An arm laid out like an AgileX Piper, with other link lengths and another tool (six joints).
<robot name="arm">
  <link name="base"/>
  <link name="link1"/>
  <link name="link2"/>
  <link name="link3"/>
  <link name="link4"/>
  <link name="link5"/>
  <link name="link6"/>
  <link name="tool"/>
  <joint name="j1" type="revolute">
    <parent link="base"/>
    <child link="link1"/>
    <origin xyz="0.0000 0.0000 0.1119" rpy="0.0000 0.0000 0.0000"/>
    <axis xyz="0 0 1"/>
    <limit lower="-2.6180" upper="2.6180"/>
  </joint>
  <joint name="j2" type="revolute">
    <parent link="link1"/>
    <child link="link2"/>
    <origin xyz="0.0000 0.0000 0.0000" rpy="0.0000 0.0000 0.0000"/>
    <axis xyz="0 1 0"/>
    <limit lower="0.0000" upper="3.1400"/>
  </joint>
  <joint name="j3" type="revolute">
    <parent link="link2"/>
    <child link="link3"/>
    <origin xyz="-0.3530 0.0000 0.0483" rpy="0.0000 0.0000 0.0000"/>
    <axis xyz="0 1 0"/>
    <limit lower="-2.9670" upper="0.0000"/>
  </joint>
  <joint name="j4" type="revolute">
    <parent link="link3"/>
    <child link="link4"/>
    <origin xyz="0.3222 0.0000 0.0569" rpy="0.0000 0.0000 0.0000"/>
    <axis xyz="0.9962 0 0.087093"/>
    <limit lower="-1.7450" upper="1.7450"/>
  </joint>
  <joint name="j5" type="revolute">
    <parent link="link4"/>
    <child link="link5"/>
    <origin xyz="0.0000 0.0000 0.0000" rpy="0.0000 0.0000 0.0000"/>
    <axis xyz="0 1 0"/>
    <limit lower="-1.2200" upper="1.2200"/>
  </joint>
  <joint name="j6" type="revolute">
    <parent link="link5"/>
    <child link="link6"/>
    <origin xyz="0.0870 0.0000 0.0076" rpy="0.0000 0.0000 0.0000"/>
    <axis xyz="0.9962 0 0.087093"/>
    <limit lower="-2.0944" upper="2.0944"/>
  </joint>
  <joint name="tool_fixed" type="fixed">
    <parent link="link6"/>
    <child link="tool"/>
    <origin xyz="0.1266 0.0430 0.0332" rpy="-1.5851 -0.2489 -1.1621"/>
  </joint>
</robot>
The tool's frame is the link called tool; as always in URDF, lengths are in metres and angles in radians.
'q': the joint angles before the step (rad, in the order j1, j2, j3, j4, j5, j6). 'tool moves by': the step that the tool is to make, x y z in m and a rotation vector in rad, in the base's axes. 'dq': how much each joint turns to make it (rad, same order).
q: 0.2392, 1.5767, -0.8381, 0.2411, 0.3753, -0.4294
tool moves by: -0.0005, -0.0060, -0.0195, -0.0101, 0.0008, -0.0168
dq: -0.0061, 0.0260, 0.0371, 0.0003, -0.0616, -0.0010
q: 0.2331, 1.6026, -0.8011, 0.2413, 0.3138, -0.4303
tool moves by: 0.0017, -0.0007, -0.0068, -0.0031, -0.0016, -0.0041
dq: 0.0001, 0.0152, 0.0066, 0.0010, -0.0233, -0.0008
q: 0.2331, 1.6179, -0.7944, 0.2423, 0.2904, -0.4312
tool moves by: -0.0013, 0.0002, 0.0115, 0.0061, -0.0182, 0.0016
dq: 0.0000, -0.0280, 0.0001, 0.0008, 0.0090, -0.0006
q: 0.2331, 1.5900, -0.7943, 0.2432, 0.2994, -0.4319
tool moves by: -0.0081, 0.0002, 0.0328, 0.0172, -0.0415, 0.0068
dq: -0.0001, -0.0849, 0.0001, 0.0007, 0.0416, 0.0007
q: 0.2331, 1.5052, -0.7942, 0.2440, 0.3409, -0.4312
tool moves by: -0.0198, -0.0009, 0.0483, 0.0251, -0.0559, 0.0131
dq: 0.0002, -0.1352, 0.0010, -0.0004, 0.0760, 0.0035
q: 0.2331, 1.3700, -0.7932, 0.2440, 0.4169, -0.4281
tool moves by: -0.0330, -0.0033, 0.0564, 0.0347, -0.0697, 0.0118
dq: 0.0001, -0.1731, 0.0015, -0.0002, 0.0972, 0.0132
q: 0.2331, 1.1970, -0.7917, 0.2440, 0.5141, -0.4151
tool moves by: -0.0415, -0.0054, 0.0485, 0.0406, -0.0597, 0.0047
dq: 0.0003, -0.1740, 0.0015, -0.0003, 0.1044, 0.0288
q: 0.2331, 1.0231, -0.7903, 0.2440, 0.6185, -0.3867
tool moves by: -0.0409, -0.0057, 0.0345, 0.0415, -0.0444, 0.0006
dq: 0.0000, -0.1492, 0.0015, 0.0039, 0.0927, 0.0332
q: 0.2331, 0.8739, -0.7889, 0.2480, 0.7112, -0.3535
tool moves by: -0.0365, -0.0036, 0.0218, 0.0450, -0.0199, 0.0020
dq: 0.0003, -0.1173, 0.0005, 0.0151, 0.0840, 0.0331
